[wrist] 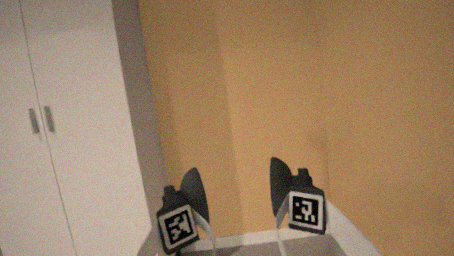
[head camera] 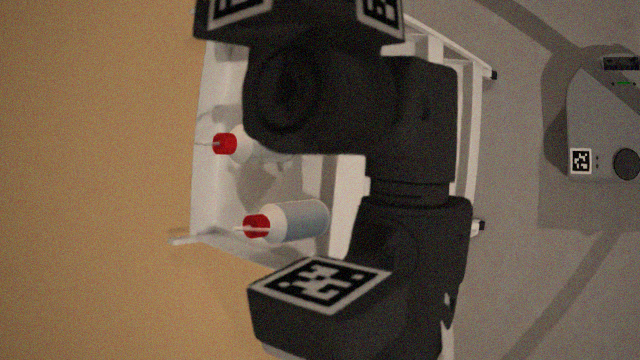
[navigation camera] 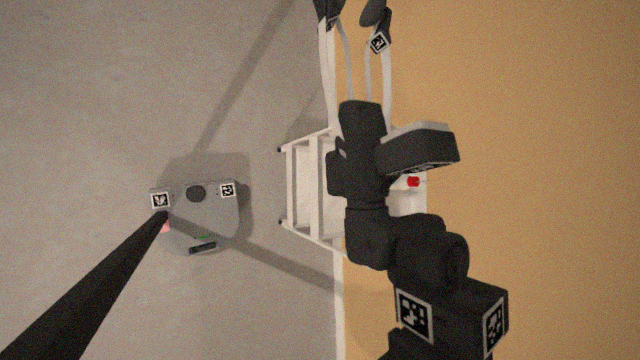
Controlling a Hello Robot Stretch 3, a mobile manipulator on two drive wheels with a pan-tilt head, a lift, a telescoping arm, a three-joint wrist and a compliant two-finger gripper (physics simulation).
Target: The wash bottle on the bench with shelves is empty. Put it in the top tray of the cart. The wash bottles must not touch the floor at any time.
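Places are measured from the robot's base along level axes (x ahead, y left, z up), in centimetres.
Pixels of known places: robot's base, origin of the base link: (head camera: 625,162) (navigation camera: 195,192).
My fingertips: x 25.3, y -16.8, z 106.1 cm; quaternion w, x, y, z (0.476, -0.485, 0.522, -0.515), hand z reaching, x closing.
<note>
Ahead of a thing's pixels: the offset from my fingertips to its top centre.
A wash bottle @(dx -27.6, dy -43.9, dz -22.4 cm) (head camera: 242,143) with a whitish, clear-looking body and red cap @(dx -27.6, dy -42.9, dz -25.4 cm) (navigation camera: 413,181) stands in the top of a white shelved unit (head camera: 347,200) (navigation camera: 314,185). My wrist hides part of it. A second wash bottle @(dx -15.9, dy -35.1, dz -22.4 cm) (head camera: 302,220), with blue contents and a red cap, stands beside it. My gripper (navigation camera: 352,11) (wrist: 235,181) is partly open, with no object between its fingertips. The fingers extend past the unit's side, away from the bottles, while the wrist hangs over the unit. I cannot identify a separate cart here.
My base (head camera: 595,125) (navigation camera: 212,210) stands in front of the unit. My mast (navigation camera: 95,285) crosses the navigation view. A tall white cabinet (wrist: 75,100) with two handles stands at the left in the wrist view, beside the orange wall (wrist: 275,75). The unit backs towards that wall.
</note>
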